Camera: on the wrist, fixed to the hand. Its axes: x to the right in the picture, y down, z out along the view.
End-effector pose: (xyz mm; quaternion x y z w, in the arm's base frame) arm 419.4 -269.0 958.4 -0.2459 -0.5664 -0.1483 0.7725
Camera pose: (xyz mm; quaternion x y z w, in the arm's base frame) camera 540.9 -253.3 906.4 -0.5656 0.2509 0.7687 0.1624
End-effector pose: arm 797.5 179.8 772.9 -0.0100 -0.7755 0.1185 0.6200
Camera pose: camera 886.2 278.8 766.7 0.7763 -0.0116 -0.6217 0.1033
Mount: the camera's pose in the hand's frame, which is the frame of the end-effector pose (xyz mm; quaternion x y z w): -10.3 85.8 -101.2 0.0012 0.0129 0.9999 0.0084
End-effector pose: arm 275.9 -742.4 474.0 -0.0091 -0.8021 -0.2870 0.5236
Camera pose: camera 392.1 -715.4 533.0 -0.7978 0.0088 0.5220 0.3017
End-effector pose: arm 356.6 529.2 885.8 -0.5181 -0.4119 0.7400 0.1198
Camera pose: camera 470.1 517.9 817.2 0.4256 -0.5170 -0.1198 0.7330
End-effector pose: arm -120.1 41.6 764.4 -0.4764 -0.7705 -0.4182 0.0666
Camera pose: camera -76.7 -20.2 874.0 -0.7690 0.4702 0.0579 0.4292
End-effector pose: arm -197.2 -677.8 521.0 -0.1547 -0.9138 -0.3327 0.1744
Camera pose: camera -132.0 -683.8 636.8 -0.9105 0.1489 0.1707 0.3461
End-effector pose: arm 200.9 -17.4 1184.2 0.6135 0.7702 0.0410 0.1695
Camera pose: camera 251.2 8.3 1304.7 -0.7749 0.6047 -0.1768 0.0502
